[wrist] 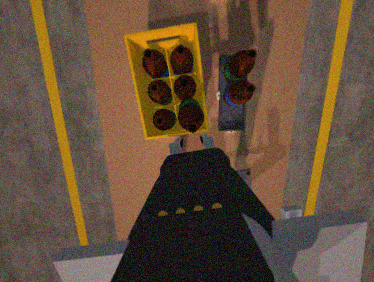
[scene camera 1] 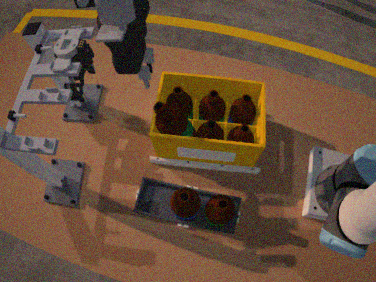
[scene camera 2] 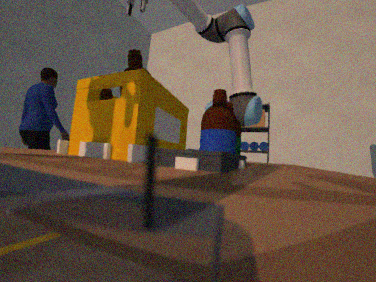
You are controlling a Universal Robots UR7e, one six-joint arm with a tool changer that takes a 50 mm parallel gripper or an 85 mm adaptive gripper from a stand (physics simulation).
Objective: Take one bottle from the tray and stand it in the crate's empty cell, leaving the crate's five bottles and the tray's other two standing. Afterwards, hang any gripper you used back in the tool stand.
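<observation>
The yellow crate [scene camera 1: 207, 144] [scene camera 2: 145, 115] [wrist: 137, 82] has a brown bottle in each cell. The green-labelled corner bottle [scene camera 1: 171, 121] [scene camera 2: 134, 60] [wrist: 191, 117] rises higher than the others and seems to lean outward, its neck above the rim; its base is hidden. A blue-labelled bottle [scene camera 1: 185, 201] [scene camera 2: 219, 125] [wrist: 241, 93] and a green-labelled bottle [scene camera 1: 221, 209] [wrist: 242, 63] stand in the grey tray [scene camera 1: 150, 200] [scene camera 2: 220, 162] [wrist: 232, 117]. My gripper [scene camera 1: 145, 75] [scene camera 2: 136, 7] [wrist: 192, 143] is open and empty, high up, just outside the crate's corner beside that raised bottle.
The tool stand [scene camera 1: 45, 96] is on the left in scene camera 1, with another gripper [scene camera 1: 80, 70] in it. Its base plates [scene camera 1: 65, 185] lie on the table. The arm's base [scene camera 1: 315, 185] is at the right. A person [scene camera 2: 42, 112] is behind the crate.
</observation>
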